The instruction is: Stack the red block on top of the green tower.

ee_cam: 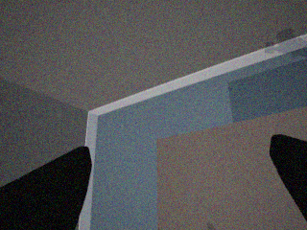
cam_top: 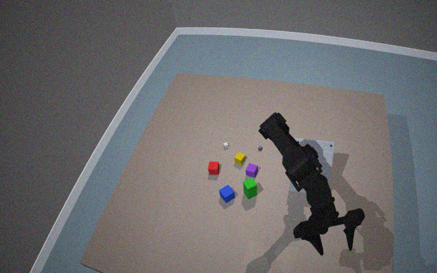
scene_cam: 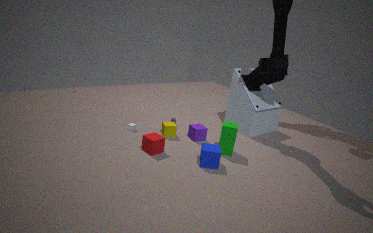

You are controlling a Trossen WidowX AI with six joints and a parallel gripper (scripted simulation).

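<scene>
Now: the red block 53 cm ahead of my gripper tip, 47 cm to the right of it and 39 cm below it. Also, from my gripper tip: blue cube (44 cm ahead, 35 cm to the right, 39 cm below); purple cube (36 cm ahead, 49 cm to the right, 39 cm below); yellow block (43 cm ahead, 54 cm to the right, 40 cm below).
</scene>
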